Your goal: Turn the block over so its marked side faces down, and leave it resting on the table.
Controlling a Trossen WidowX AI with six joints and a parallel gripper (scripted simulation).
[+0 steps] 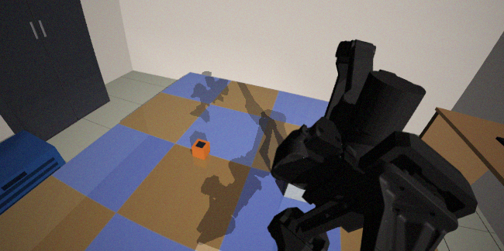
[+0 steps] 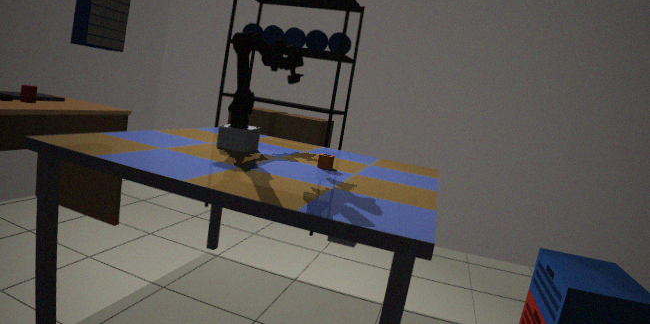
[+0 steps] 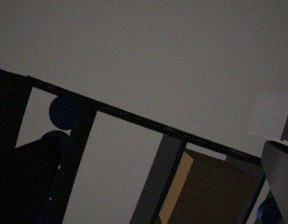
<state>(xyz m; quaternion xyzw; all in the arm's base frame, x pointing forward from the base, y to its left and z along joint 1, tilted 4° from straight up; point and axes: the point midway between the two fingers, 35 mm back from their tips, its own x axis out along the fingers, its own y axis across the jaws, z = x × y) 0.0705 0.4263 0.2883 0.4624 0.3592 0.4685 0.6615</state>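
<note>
Right now my gripper tip is 33 cm short of the block, 43 cm to the left of it and 37 cm above it.
</note>
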